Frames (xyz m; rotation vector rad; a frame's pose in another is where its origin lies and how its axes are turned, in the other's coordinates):
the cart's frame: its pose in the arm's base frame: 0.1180 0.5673 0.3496 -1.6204 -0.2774 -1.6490
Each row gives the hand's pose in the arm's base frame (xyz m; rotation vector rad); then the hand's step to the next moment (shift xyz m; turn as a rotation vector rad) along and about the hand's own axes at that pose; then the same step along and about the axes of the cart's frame.
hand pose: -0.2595 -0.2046 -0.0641 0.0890 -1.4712 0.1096
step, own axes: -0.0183 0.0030 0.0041 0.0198 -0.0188 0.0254
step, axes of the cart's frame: -0.0180 0.0010 -0.0061 0.0258 -0.0074 -0.0258
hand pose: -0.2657 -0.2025 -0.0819 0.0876 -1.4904 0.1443
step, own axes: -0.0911 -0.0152 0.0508 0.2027 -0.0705 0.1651
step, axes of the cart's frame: -0.0764 0.0131 -0.0714 0.2136 -0.1120 -0.1230
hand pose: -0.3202 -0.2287 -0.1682 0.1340 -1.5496 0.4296
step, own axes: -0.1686 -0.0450 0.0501 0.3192 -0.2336 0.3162
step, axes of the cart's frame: -0.1127 0.0996 -0.1016 0.4069 -0.1039 -0.2829
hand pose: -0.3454 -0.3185 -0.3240 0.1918 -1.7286 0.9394
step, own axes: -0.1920 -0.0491 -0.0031 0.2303 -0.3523 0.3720
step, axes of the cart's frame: -0.0828 0.1800 -0.0056 0.4475 0.0394 -0.3372
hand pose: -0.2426 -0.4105 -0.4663 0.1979 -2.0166 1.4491
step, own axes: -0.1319 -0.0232 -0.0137 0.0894 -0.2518 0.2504
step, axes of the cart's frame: -0.0241 0.1167 0.0626 0.2929 0.0881 -0.2013
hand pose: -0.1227 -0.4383 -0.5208 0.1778 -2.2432 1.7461
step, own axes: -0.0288 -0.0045 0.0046 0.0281 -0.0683 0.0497
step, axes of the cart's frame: 0.0015 0.0255 0.0148 0.0774 0.0096 -0.0429
